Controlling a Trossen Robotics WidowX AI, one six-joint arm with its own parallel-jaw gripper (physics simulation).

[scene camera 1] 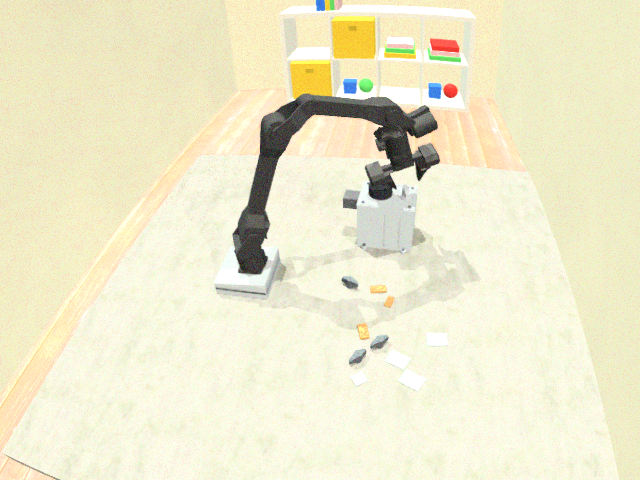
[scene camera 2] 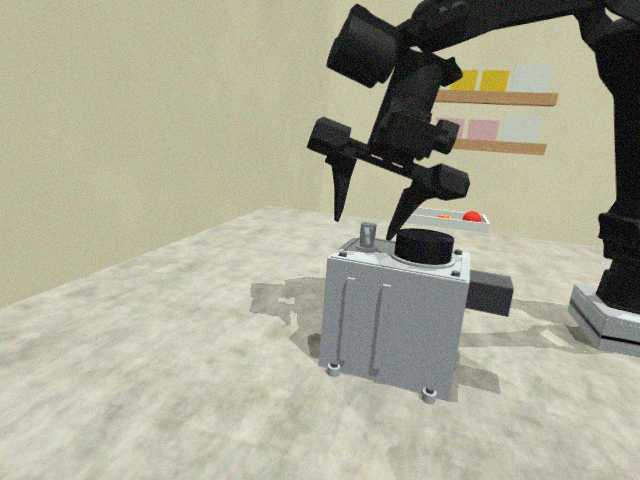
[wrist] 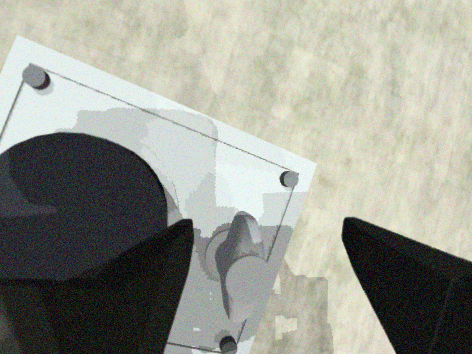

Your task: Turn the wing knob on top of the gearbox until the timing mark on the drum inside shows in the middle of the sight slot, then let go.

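Places are measured from the arm's base along level axes (x ahead, y left, z up), in metres.
Pixels of known places: gripper, fingertip midpoint: (scene camera 1: 407, 184) (scene camera 2: 362, 231) (wrist: 267, 228); arm's base at its link origin: (scene camera 1: 253, 264) (scene camera 2: 626, 305).
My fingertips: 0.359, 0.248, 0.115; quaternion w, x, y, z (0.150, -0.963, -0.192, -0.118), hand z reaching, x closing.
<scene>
Ahead of a thing's pixels: the offset from my fingertips to its top centre, as dx, dy, dz. "*": to the spot under its first point. Level surfaces: height alone.
The pale grey gearbox @(-0.070, -0.019, +0.009) (scene camera 1: 385, 227) (scene camera 2: 403, 325) (wrist: 240, 180) stands upright on the mat. Its small grey wing knob @(-0.003, -0.021, +0.009) (scene camera 1: 405, 193) (scene camera 2: 367, 236) (wrist: 245, 270) rises from the top, beside a wide black round cap @(* -0.067, -0.048, +0.001) (scene camera 1: 380, 191) (scene camera 2: 424, 246) (wrist: 85, 200). My gripper (scene camera 1: 406, 182) (scene camera 2: 363, 230) (wrist: 267, 228) is open and empty, tilted above the knob. In the wrist view one fingertip shows between the cap and the knob, the other beyond the gearbox's edge; the knob lies between them, nearer the cap-side finger. The sight slot and timing mark do not show.
A dark block @(* -0.145, -0.038, -0.039) (scene camera 1: 351, 199) (scene camera 2: 490, 293) sticks out of the gearbox's side. Dark stones @(-0.116, -0.233, -0.135) (scene camera 1: 349, 282), orange pieces @(-0.044, -0.235, -0.157) (scene camera 1: 378, 288) and white squares @(+0.111, -0.371, -0.160) (scene camera 1: 437, 339) lie on the mat @(dz -0.163) (scene camera 1: 206, 403). A white tray (scene camera 2: 449, 223) with a red ball stands behind.
</scene>
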